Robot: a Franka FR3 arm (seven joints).
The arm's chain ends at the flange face. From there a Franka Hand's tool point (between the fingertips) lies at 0.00 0.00 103.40 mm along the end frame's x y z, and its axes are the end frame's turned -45 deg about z.
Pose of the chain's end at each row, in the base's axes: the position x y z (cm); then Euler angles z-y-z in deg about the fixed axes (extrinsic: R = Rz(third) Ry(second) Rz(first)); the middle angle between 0 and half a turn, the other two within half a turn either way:
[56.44 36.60 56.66 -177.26 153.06 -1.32]
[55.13 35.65 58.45 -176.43 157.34 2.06]
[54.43 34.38 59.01 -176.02 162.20 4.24]
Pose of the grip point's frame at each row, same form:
[61.12 36.49 47.44 137.74 153.06 -1.32]
[59.11 35.79 48.91 138.57 157.34 2.06]
[57.58 34.61 49.16 138.98 162.20 4.24]

